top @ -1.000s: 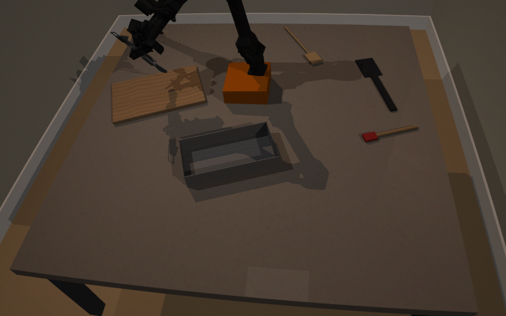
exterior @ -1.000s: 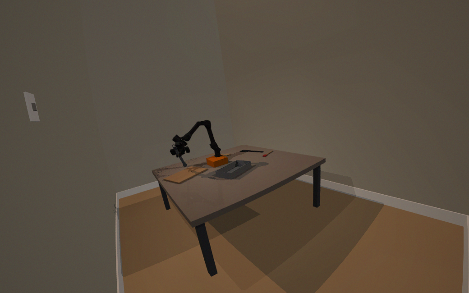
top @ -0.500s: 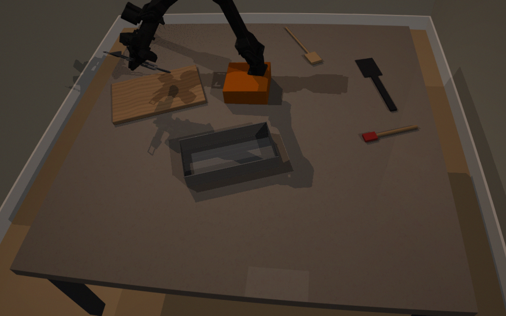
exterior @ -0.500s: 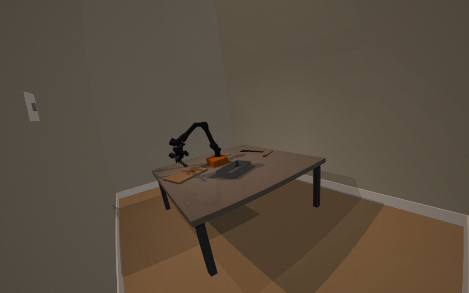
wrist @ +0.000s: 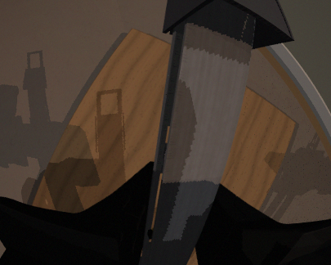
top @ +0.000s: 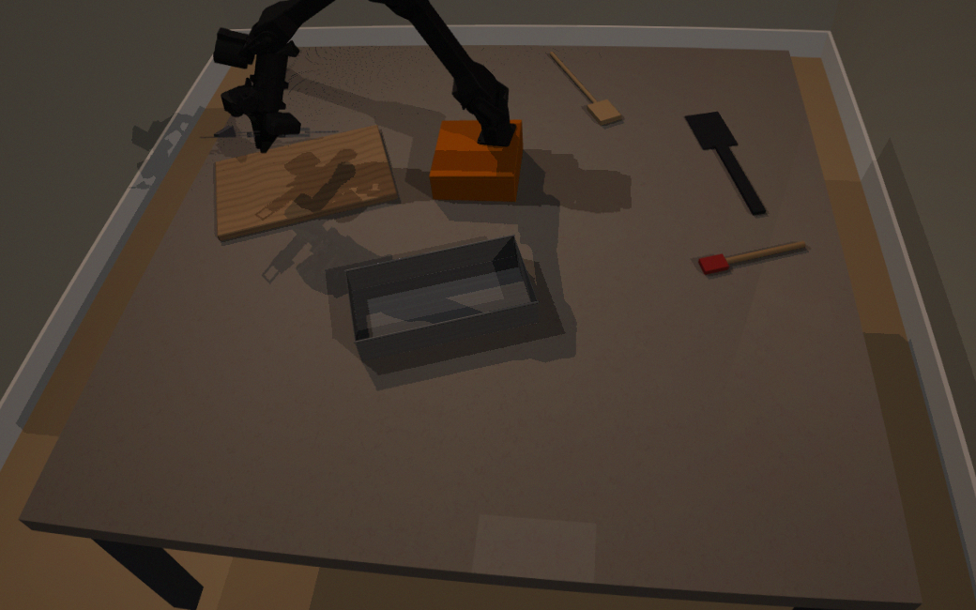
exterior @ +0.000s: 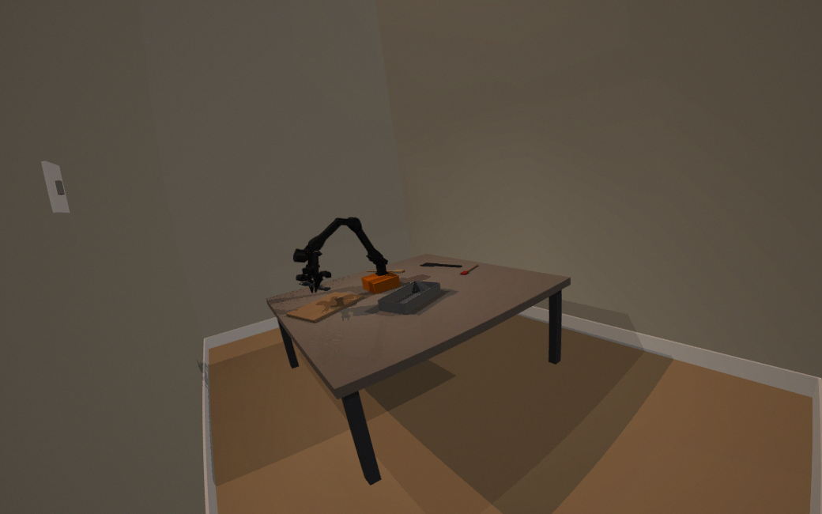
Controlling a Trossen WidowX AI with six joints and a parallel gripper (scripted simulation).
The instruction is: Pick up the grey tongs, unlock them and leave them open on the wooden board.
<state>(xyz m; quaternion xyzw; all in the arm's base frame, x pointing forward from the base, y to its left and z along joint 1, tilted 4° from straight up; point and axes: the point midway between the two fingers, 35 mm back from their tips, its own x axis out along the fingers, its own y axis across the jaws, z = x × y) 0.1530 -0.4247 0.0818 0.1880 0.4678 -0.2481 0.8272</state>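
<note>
My gripper tip is 90 mm above the wooden board, 50 mm to the right of it and 30 mm past it. Also, from my gripper tip: red-headed spatula: 930 mm to the left, 100 mm below; roasting tin: 440 mm to the left, 220 mm ahead, 80 mm below; black spatula: 880 mm to the left, 290 mm behind, 100 mm below.
</note>
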